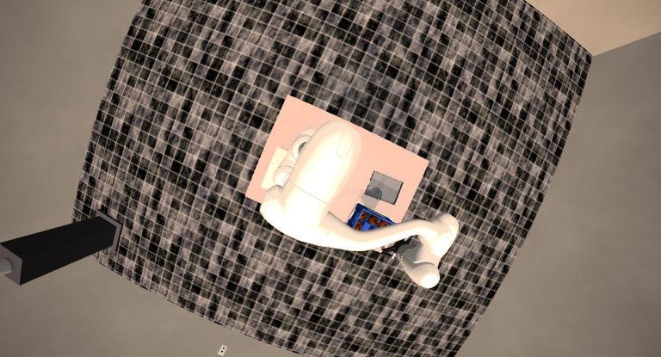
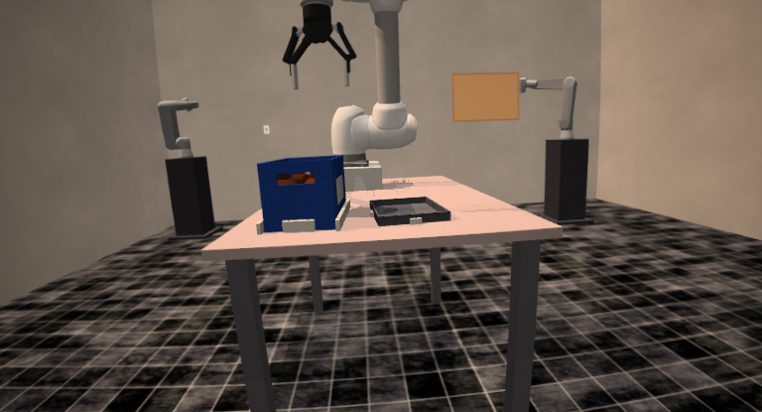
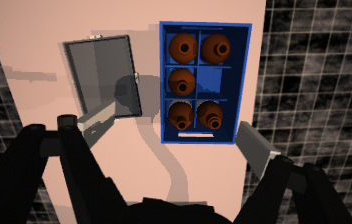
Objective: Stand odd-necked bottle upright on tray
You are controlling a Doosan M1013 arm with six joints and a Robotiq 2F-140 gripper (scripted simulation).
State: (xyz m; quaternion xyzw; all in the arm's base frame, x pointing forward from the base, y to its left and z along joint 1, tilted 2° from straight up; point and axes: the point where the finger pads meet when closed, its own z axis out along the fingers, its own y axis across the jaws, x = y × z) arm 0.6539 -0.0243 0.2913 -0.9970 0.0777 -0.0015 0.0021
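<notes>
The blue crate lies 6 cm to the right of my hand and 29 cm below it. The rest, counted from my hand: dark tray: 1 cm behind, 22 cm to the left, 37 cm below; then bottle: 10 cm behind, 1 cm to the right, 29 cm below.
</notes>
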